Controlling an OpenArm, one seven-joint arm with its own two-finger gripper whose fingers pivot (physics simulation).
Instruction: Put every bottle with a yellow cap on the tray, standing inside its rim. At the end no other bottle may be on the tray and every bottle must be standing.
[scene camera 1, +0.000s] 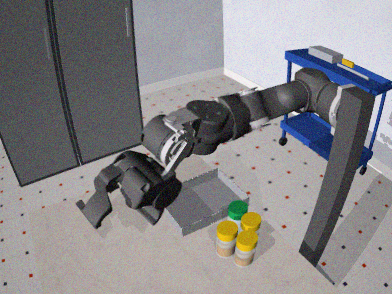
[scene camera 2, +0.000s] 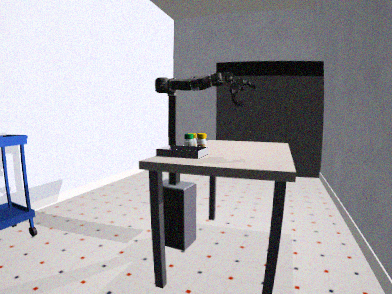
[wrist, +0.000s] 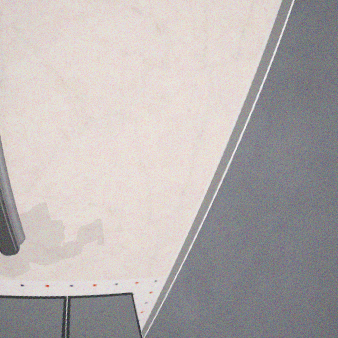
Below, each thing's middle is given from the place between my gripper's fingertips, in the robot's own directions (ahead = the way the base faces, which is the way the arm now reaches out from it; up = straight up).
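There's the grey tray (scene camera 1: 203, 200), and my hand is 32 cm above it, 29 cm to the left of it and 28 cm past it.
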